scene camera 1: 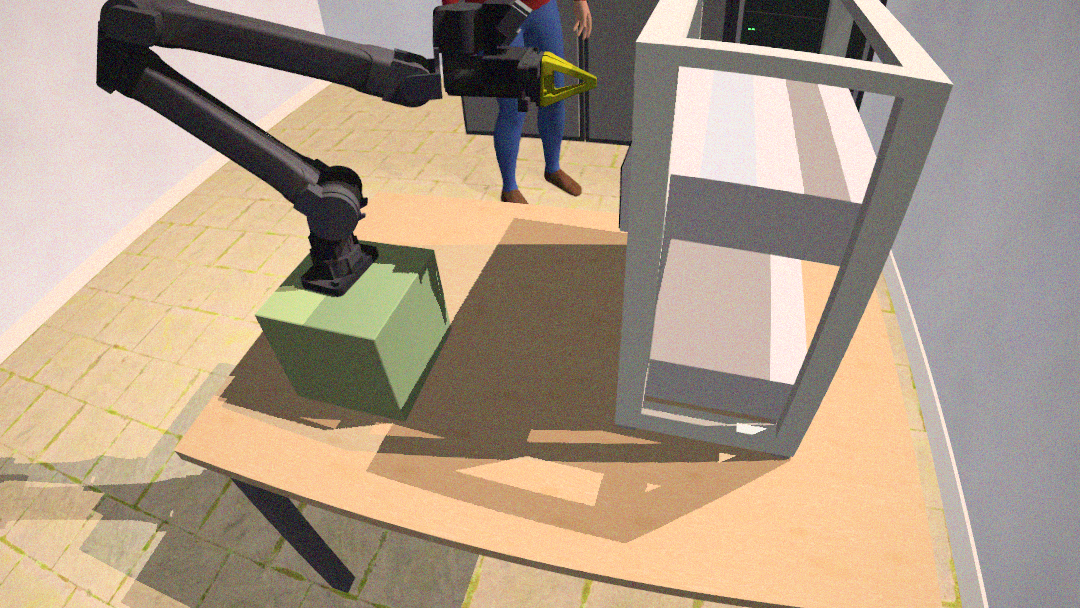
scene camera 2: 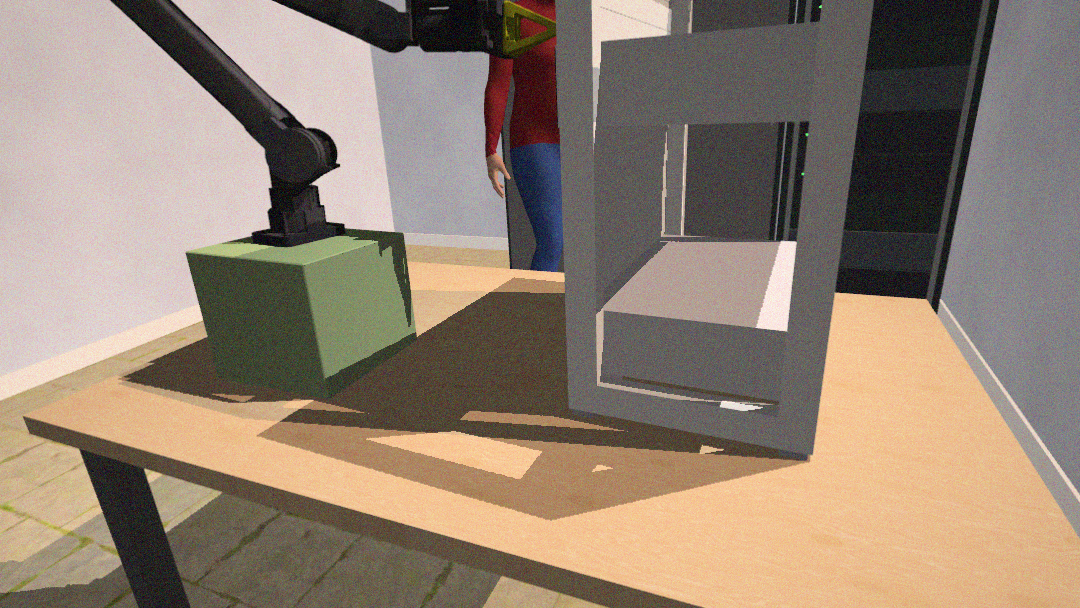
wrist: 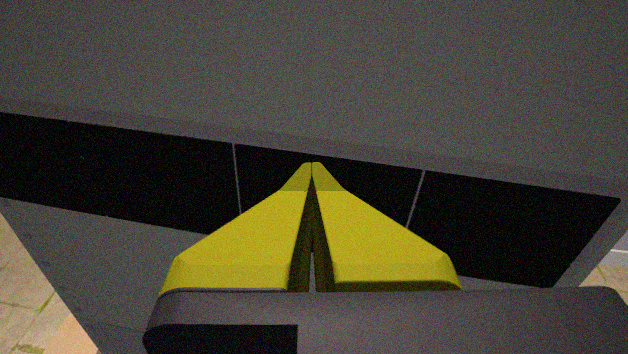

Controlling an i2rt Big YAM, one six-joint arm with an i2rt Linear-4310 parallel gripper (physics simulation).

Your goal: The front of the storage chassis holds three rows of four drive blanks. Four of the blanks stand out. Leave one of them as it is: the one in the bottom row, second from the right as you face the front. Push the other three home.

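Seen in the pictures: gripper, fingertip midpoint: (scene camera 1: pixel 596 82) (wrist: pixel 311 177); arm's base, origin of the base link: (scene camera 1: pixel 341 270) (scene camera 2: pixel 300 237).
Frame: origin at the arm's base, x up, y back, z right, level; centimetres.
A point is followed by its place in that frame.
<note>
The storage chassis (scene camera 1: pixel 647 226) {y -50.2, x 19.3, z 2.0 cm} (scene camera 2: pixel 580 226) {y -50.2, x 5.1, z 2.0 cm} (wrist: pixel 300 60) {y -46.9, x 29.4, z -19.5 cm} is a grey frame on the right of both scene views. Its front faces the arm and is seen edge-on there. A narrow dark piece (scene camera 1: pixel 625 192) {y -46.9, x 21.5, z -0.9 cm} juts past that front edge in scene camera 1; I cannot tell what it is. In the wrist view a black band (wrist: pixel 125 167) {y -44.9, x 21.6, z -30.7 cm} split by thin light lines crosses the dark grey front; single blanks and their depth cannot be told. My yellow-fingered gripper (scene camera 1: pixel 595 80) {y -39.0, x 28.3, z -17.1 cm} (scene camera 2: pixel 555 28) {y -39.0, x 28.3, z -17.1 cm} (wrist: pixel 311 177) {y -39.0, x 28.3, z -17.1 cm} is shut and empty, level, pointing at the upper front. Its tips overlap the band; contact is unclear.
The arm stands on a green block (scene camera 1: pixel 332 339) {y -6.8, x -1.6, z 12.9 cm} (scene camera 2: pixel 256 309) {y -4.2, x -7.2, z 13.2 cm} on the wooden table (scene camera 1: pixel 854 528) {y -87.6, x -20.0, z 10.7 cm} (scene camera 2: pixel 906 490) {y -86.1, x -20.1, z 2.3 cm}, left of the chassis. A person in a red top and blue trousers (scene camera 1: pixel 547 135) (scene camera 2: pixel 538 173) stands behind the table. Dark cabinets (scene camera 1: pixel 612 75) (scene camera 2: pixel 906 166) stand at the back.
</note>
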